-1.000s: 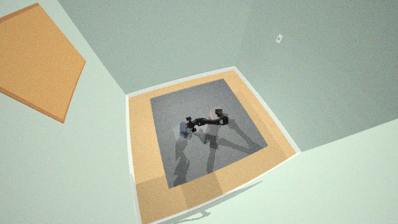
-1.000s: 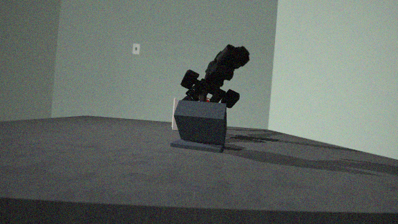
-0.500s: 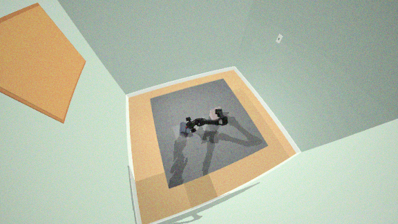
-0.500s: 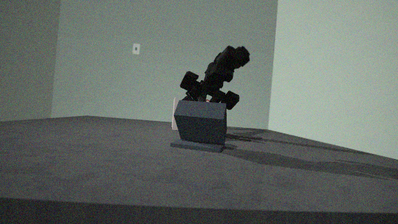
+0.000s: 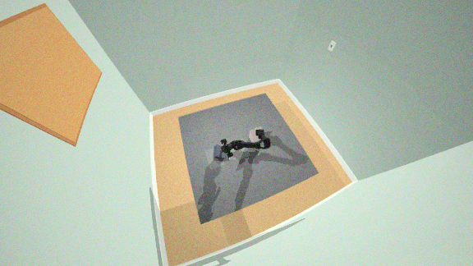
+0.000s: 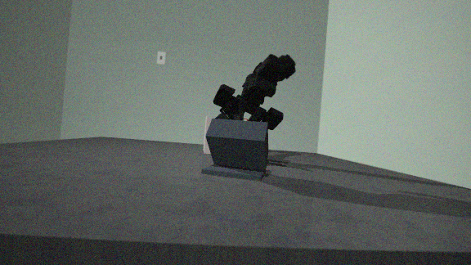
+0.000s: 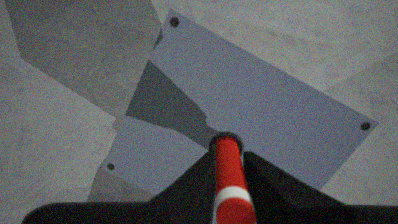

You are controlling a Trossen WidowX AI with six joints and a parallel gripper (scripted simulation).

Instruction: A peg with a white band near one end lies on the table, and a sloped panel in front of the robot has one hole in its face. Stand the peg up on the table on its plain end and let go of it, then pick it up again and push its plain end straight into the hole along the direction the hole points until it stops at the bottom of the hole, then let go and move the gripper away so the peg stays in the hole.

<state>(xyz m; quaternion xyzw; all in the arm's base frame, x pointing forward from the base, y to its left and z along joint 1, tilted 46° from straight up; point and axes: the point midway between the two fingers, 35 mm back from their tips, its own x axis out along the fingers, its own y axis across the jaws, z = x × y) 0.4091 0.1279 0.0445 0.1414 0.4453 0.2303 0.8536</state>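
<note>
My gripper tip is 1 cm past the red peg and 1 cm below it. From my gripper tip the other things lie so: sloped panel: 3 cm ahead, 1 cm to the right, 3 cm below; thin base plate: 5 cm ahead, 1 cm to the right, 9 cm below.
</note>
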